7 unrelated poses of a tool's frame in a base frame.
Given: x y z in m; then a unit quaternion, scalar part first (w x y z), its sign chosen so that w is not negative.
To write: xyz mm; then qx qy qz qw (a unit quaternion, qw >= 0). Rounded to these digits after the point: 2 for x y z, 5 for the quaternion.
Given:
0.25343 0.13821 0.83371 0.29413 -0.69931 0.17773 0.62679
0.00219 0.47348 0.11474 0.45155 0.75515 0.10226 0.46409
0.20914 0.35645 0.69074 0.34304 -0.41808 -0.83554 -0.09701
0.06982 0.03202 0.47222 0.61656 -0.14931 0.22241 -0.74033
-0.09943 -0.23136 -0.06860 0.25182 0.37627 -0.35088 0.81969
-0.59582 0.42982 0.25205 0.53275 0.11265 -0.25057 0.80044
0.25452 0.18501 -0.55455 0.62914 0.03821 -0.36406 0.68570
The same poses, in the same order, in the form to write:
253.43 138.21 833.71 -0.69931 0.17773 0.62679 0.29413
2.19 473.48 114.74 0.75515 0.10226 0.46409 0.45155
209.14 356.45 690.74 -0.41808 -0.83554 -0.09701 0.34304
69.82 32.02 472.22 -0.14931 0.22241 -0.74033 0.61656
-99.43 -231.36 -68.60 0.37627 -0.35088 0.81969 0.25182
-595.82 429.82 252.05 0.11265 -0.25057 0.80044 0.53275
254.52 185.01 -554.55 0.03821 -0.36406 0.68570 0.62914

